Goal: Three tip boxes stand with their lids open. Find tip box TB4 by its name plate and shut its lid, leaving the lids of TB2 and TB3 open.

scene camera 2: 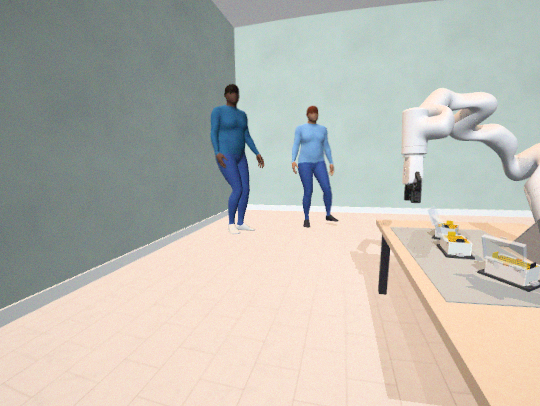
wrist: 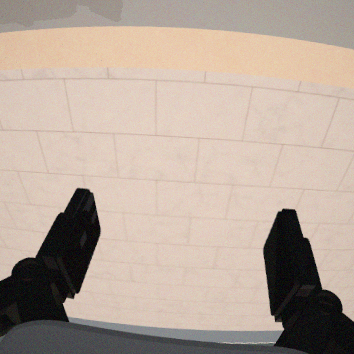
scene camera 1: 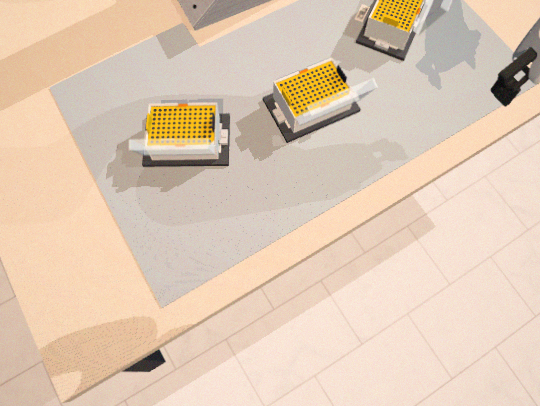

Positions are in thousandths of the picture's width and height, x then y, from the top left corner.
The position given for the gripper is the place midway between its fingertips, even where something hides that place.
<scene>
In view: the gripper (scene camera 2: 762,496), a grey mat (scene camera 1: 344,555), a tip box (scene camera 1: 525,287) and a tip box (scene camera 1: 412,299).
The gripper also shows in the wrist view (wrist: 516,620).
</scene>
